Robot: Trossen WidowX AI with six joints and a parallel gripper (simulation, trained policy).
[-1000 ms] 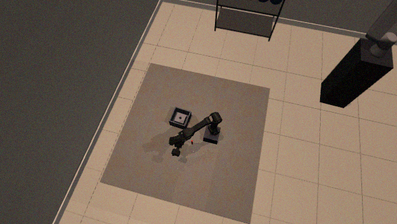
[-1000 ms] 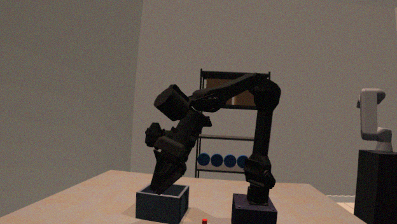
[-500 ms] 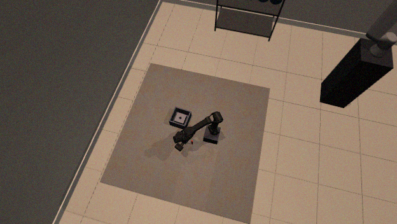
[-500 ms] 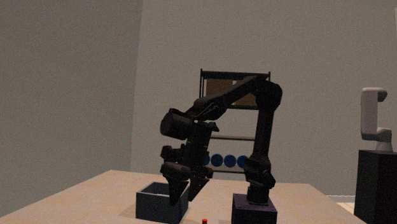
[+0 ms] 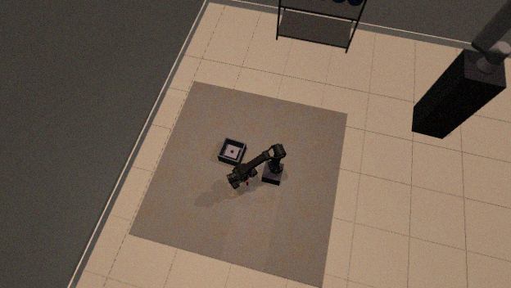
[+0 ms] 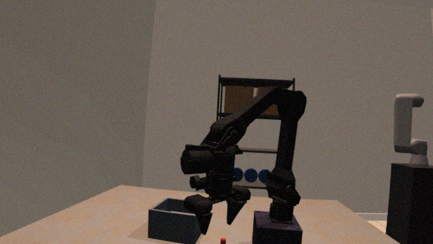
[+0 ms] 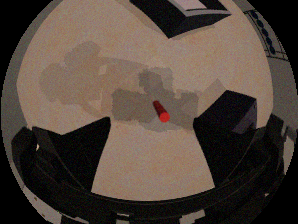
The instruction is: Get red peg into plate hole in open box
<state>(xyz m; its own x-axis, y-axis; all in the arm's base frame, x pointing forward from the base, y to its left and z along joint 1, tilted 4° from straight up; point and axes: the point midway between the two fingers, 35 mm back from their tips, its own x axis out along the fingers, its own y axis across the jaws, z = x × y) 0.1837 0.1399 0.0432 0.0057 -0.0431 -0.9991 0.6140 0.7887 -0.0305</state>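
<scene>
Now: the red peg 20 mm behind my gripper tip, 10 mm to the right of it and 70 mm below it. Also, from my gripper tip: box 160 mm ahead, 200 mm to the right, 80 mm below.
</scene>
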